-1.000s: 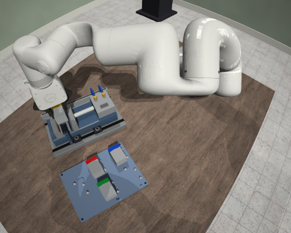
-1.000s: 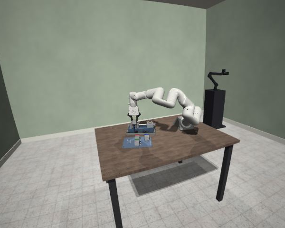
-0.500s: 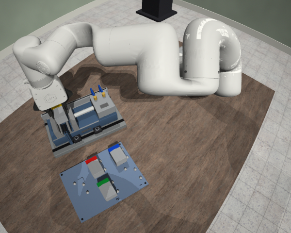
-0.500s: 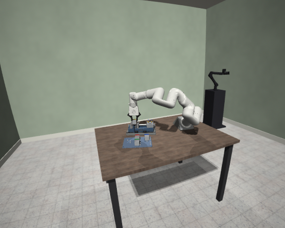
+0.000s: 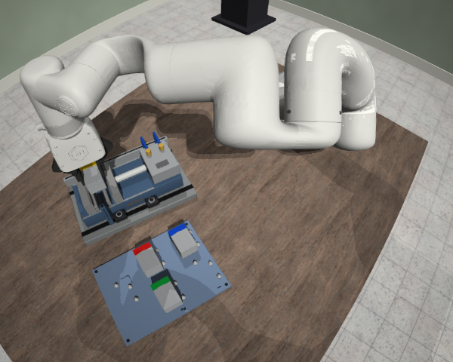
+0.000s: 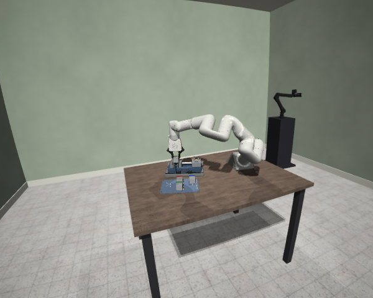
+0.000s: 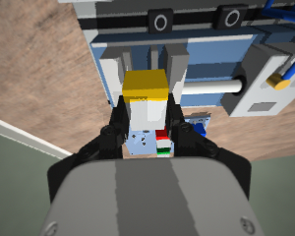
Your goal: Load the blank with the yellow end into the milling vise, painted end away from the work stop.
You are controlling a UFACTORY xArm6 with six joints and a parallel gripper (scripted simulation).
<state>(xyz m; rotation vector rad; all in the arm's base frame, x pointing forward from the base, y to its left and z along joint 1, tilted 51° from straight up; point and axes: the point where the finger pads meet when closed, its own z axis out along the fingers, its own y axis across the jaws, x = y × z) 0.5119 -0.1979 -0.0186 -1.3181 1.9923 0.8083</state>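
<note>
Right now the yellow-ended blank is 20 mm below my hand. From my hand the other things lie so: screw rod 80 mm behind, 30 mm to the left, 60 mm below; vise 60 mm behind, 30 mm to the left, 90 mm below; black work stop 20 mm ahead, 50 mm to the left, 40 mm below.
</note>
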